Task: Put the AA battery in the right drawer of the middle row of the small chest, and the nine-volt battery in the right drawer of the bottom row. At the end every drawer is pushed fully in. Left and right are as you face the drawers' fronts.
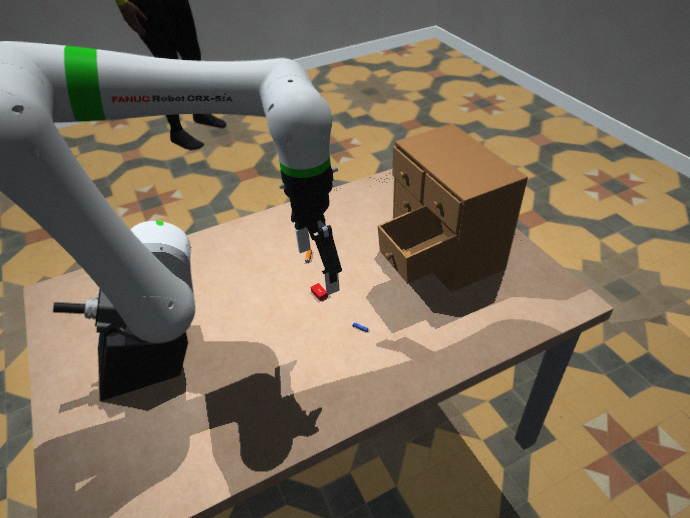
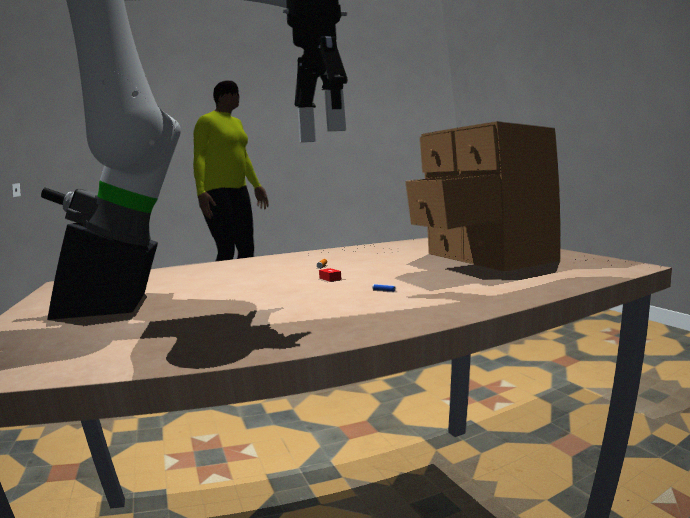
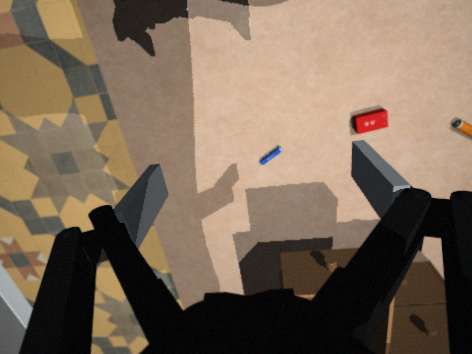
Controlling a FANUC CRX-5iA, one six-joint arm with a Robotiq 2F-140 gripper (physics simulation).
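Places are measured from the arm's base along level axes (x ahead, y left, z up), in centimetres.
Where they show: gripper, fingertip midpoint: (image 1: 318,270) (image 2: 321,136) (image 3: 254,169); arm's base, origin of the base link: (image 2: 115,233).
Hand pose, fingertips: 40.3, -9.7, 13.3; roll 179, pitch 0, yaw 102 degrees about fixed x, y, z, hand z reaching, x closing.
Things, the pixels of their top centre, and the offset from my fingertips, as dx, dy, dz.
- red nine-volt battery, middle of its top: (image 3: 373,122) (image 2: 329,270) (image 1: 318,289) +2.2, +18.6, -25.4
- thicker orange cylindrical battery, middle of its top: (image 2: 321,260) (image 1: 308,253) +2.3, +34.1, -25.7
- chest, middle of its top: (image 2: 485,130) (image 1: 457,158) +43.0, +26.1, +4.2
- bottom right drawer, middle of its top: (image 2: 508,219) +43.7, +18.4, -17.2
The red nine-volt battery (image 1: 319,291) (image 2: 329,274) (image 3: 370,121) lies on the table. A thicker orange cylindrical battery (image 1: 308,256) (image 2: 321,263) (image 3: 465,127) lies behind it, and a slim blue one (image 1: 360,327) (image 2: 384,288) (image 3: 271,155) lies nearer the front edge; their labels are not readable. The chest (image 1: 483,239) (image 2: 529,195) has its middle-row right drawer (image 1: 400,266) (image 2: 436,200) (image 3: 297,272) pulled out, its visible inside empty. The bottom right drawer (image 2: 469,245) looks shut, partly shaded. My gripper (image 1: 317,263) (image 2: 321,133) (image 3: 254,169) is open and empty, high above the table, pointing down.
The chest stands at the table's far right, its fronts facing the robot base (image 1: 142,356) (image 2: 100,273). The top drawers (image 1: 440,201) (image 2: 476,149) are shut above the open one. The table's front edge (image 1: 423,395) (image 2: 334,362) runs past the blue battery. A person (image 2: 222,156) stands behind the table.
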